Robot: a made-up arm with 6 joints.
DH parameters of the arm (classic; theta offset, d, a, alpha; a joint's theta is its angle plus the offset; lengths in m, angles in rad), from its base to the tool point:
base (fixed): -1.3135 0 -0.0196 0
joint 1: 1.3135 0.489 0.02 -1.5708
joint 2: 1.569 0 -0.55 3.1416
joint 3: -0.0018 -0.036 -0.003 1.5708
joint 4: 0 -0.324 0.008 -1.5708
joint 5: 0 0.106 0.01 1.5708
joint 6: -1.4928 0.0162 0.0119 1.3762
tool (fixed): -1.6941 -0.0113 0 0
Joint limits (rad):
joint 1: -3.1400..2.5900
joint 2: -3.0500..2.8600
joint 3: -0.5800..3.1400
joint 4: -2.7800..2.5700
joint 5: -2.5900..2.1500
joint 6: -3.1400..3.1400
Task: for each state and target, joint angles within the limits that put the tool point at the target. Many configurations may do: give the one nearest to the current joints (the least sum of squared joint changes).
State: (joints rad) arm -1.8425 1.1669 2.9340 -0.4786 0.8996 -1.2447
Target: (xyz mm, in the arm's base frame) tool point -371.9 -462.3 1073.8
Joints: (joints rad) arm -2.1745 1.0416 2.4656 -0.5688 0.9485 -1.2048
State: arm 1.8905 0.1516 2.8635 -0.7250 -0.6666 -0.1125
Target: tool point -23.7 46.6 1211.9
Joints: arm 2.0212 0.4365 3.0624 -1.0571 -0.6046 -0.1054
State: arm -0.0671 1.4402 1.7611 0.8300 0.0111 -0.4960
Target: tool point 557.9 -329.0 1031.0
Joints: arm -0.4897 1.0547 1.9097 0.8353 0.0124 -0.4897
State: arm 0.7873 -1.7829 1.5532 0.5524 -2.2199 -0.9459
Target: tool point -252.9 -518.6 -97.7
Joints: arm 1.0812 -2.1218 1.9611 0.5885 -2.1809 -0.9114
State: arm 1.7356 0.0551 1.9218 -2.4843 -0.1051 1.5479
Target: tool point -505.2 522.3 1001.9
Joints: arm 2.1550 0.7898 1.3917 -2.3844 -0.1828 1.5569
